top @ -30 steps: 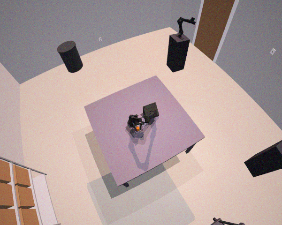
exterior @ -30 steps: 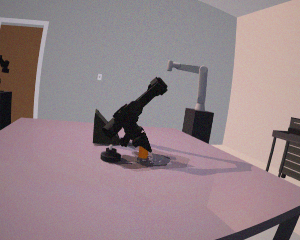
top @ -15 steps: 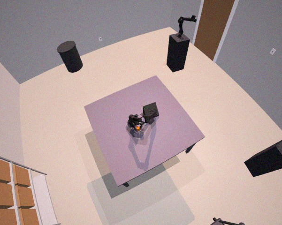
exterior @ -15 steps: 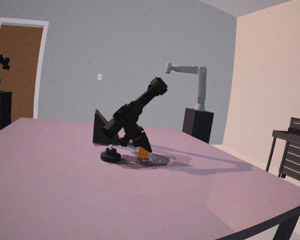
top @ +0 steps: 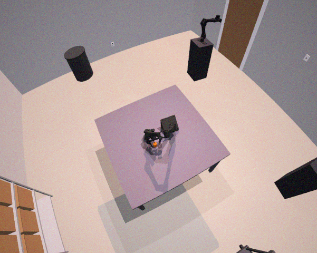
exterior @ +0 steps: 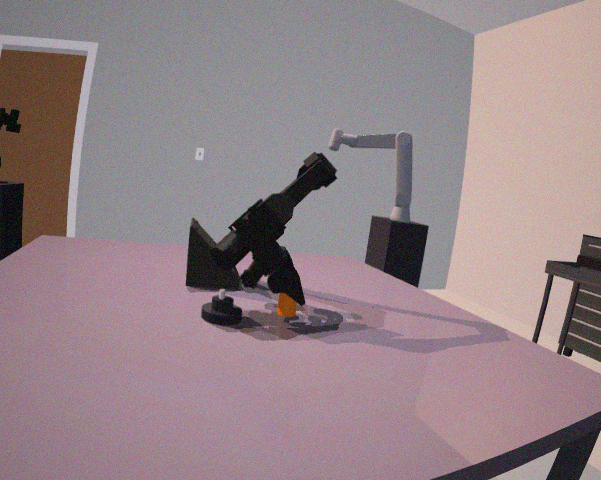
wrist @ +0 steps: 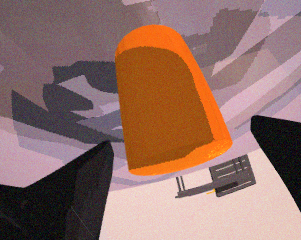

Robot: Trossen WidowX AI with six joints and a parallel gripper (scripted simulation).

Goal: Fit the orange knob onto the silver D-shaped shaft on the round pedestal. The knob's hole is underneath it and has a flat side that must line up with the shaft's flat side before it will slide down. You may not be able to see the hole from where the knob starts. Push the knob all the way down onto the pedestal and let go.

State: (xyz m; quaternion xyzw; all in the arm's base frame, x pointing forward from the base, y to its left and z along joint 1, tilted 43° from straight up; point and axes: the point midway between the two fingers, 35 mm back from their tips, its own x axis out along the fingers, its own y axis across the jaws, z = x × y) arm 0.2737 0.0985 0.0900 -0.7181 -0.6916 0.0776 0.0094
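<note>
Now: the orange knob 30 mm to the right of my gripper tip and 10 mm ahead of it. Also, from my gripper tip: round black pedestal: 180 mm to the right, 50 mm ahead, 10 mm below.
</note>
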